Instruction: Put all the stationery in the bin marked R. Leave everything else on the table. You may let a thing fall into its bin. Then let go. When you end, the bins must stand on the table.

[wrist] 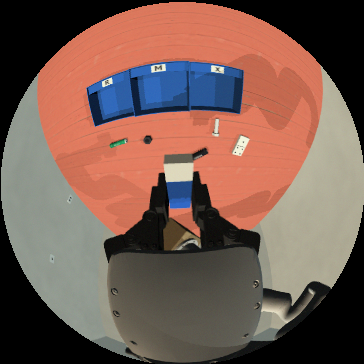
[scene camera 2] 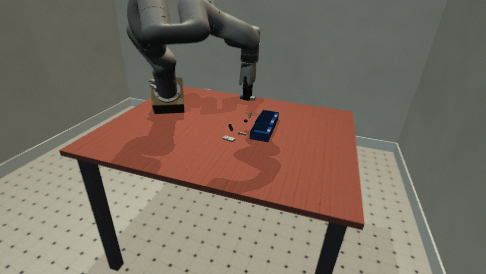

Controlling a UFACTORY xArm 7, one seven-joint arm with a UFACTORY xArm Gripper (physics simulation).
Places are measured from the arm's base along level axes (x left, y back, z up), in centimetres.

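Pixels of known places: gripper, fingertip midpoint: (wrist: pixel 178 181) (scene camera 2: pixel 247 99); arm's base at its link origin: (scene camera 2: pixel 167 91).
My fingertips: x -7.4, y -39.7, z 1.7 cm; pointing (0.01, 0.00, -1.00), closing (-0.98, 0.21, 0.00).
For each thing: its top centre in the pictures, then the offset to it from my fingertips. "spot": a spot on its surface instead.
- block-shaped eraser at its top centre: (wrist: pixel 179 190) (scene camera 2: pixel 247 96) dz +1.3, dx +0.0, dy -0.2 cm
- bin marked R at a spot on its surface: (wrist: pixel 120 78) spot: dz -10.7, dx +5.7, dy -13.1 cm
- Bins M at its top centre: (wrist: pixel 158 86) (scene camera 2: pixel 265 119) dz -9.6, dx +0.5, dy -9.1 cm
- X at a spot on its surface: (wrist: pixel 232 73) spot: dz -10.7, dx -10.8, dy -10.0 cm
- green battery at its top centre: (wrist: pixel 117 143) (scene camera 2: pixel 249 114) dz -13.2, dx +12.7, dy -1.0 cm
- black nut at its top centre: (wrist: pixel 146 140) (scene camera 2: pixel 245 120) dz -13.4, dx +6.3, dy +0.6 cm
- small black cylinder at its top centre: (wrist: pixel 196 156) (scene camera 2: pixel 230 125) dz -12.8, dx -2.7, dy +6.8 cm
- pale bolt at its top centre: (wrist: pixel 217 128) (scene camera 2: pixel 242 131) dz -12.9, dx -7.5, dy +0.9 cm
- white domino at its top centre: (wrist: pixel 240 146) (scene camera 2: pixel 228 137) dz -13.5, dx -13.0, dy +6.2 cm
My gripper (scene camera 2: pixel 247 94) (wrist: pixel 178 181) is shut on a block-shaped eraser (scene camera 2: pixel 252 98) (wrist: pixel 178 189) with a blue sleeve and a white end. It holds the eraser up above the table, apart from the bins, beyond them in the scene view. The bin marked R (wrist: pixel 120 78) is the left one of three joined blue bins in the wrist view, and its visible inside shows bare blue. In the scene view it is at the far end of the row and its label cannot be read.
Bins M (wrist: pixel 175 66) and X (wrist: pixel 232 73) adjoin R. Before the bins lie a green battery (scene camera 2: pixel 250 115) (wrist: pixel 119 143), a black nut (scene camera 2: pixel 245 120) (wrist: pixel 147 139), a small black cylinder (scene camera 2: pixel 230 127) (wrist: pixel 200 154), a pale bolt (scene camera 2: pixel 242 133) (wrist: pixel 216 127) and a white domino (scene camera 2: pixel 228 138) (wrist: pixel 240 145).
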